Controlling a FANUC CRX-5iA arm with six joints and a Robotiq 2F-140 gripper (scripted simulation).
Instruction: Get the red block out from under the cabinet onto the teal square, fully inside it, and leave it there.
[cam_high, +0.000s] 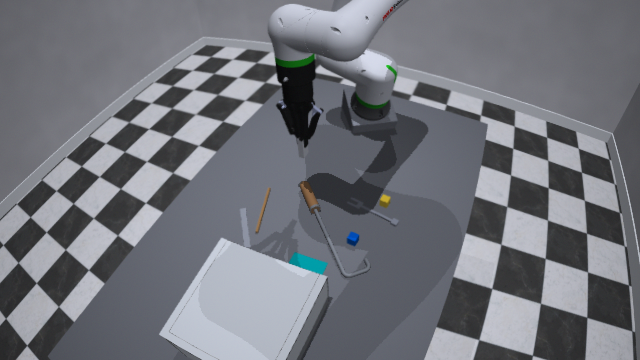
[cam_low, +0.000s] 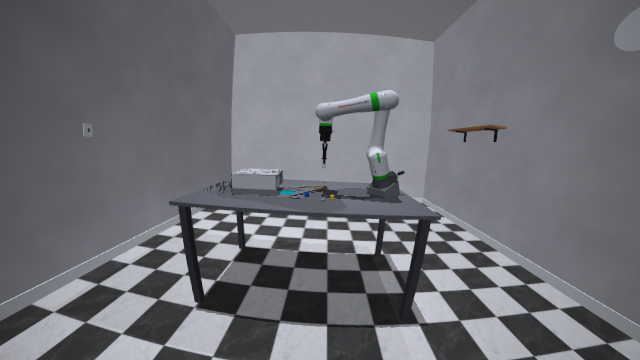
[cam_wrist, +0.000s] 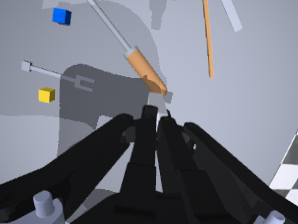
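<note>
Right now the thin wooden stick is 20 cm below my hand, 10 cm to the right of it and 10 cm ahead of it. Also, from my hand: blue cube: 19 cm to the left, 19 cm below, 12 cm ahead; then hook tool: 19 cm below, 12 cm to the left, 8 cm ahead; then grey fork-ended tool: 21 cm to the left, 20 cm below.
</note>
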